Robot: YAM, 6 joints.
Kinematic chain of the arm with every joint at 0, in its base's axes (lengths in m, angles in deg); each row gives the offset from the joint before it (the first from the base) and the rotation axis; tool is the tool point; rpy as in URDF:
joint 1: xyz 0 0 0.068 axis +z
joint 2: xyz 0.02 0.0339 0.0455 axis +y
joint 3: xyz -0.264 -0.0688 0 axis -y
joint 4: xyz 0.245 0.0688 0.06 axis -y
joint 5: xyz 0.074 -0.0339 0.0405 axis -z
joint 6: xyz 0.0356 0 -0.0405 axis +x
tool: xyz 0 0 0 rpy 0 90 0
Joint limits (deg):
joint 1: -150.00..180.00
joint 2: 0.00..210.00
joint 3: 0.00..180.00
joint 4: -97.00..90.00
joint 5: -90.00..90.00
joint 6: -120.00..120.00
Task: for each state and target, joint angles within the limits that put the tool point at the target. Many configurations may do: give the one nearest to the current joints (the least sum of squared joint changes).
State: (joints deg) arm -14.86 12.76 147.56 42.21 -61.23 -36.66
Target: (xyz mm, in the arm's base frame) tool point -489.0 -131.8 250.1
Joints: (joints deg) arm 19.00 0.00 123.80 80.31 -76.53 -36.66
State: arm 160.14 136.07 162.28 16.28 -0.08 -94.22
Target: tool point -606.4 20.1 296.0
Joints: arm 178.03 149.97 145.21 10.46 -1.24 -94.22
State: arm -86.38 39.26 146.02 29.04 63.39 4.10
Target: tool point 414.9 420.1 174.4
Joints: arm -137.18 6.15 163.70 25.69 47.16 4.10
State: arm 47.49 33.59 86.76 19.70 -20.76 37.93
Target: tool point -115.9 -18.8 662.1
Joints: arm 16.66 47.28 113.61 24.06 -25.31 37.93
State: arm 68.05 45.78 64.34 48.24 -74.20 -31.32
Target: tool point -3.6 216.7 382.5
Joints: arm 81.81 60.38 46.27 43.72 -75.26 -31.32
